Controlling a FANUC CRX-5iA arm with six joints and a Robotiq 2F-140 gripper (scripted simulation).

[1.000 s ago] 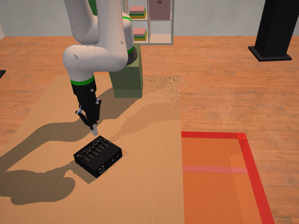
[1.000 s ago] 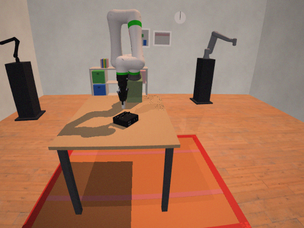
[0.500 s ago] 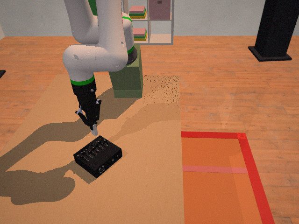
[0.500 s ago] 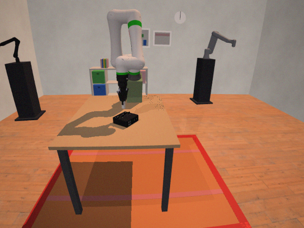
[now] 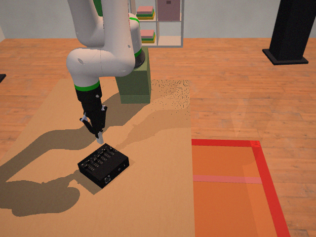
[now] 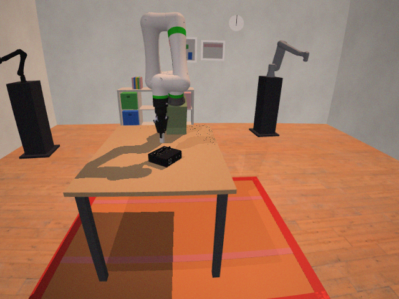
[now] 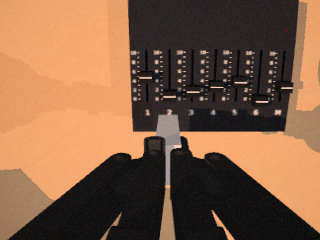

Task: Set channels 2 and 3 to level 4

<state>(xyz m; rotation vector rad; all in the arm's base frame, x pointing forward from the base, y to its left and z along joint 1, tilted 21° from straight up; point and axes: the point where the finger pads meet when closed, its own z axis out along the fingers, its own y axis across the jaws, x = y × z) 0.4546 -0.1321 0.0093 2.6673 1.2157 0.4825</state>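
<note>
The channel 2 fader cap is 60 mm below my hand, 20 mm to the left of it and 20 mm ahead of it. Also, from my hand: channel 1 fader cap: 60 mm below, 40 mm to the left, 10 mm ahead; channel 6 fader cap: 80 mm ahead, 60 mm below, 40 mm to the right; channel 3 fader cap: 60 mm below, 40 mm ahead, 10 mm to the left.
</note>
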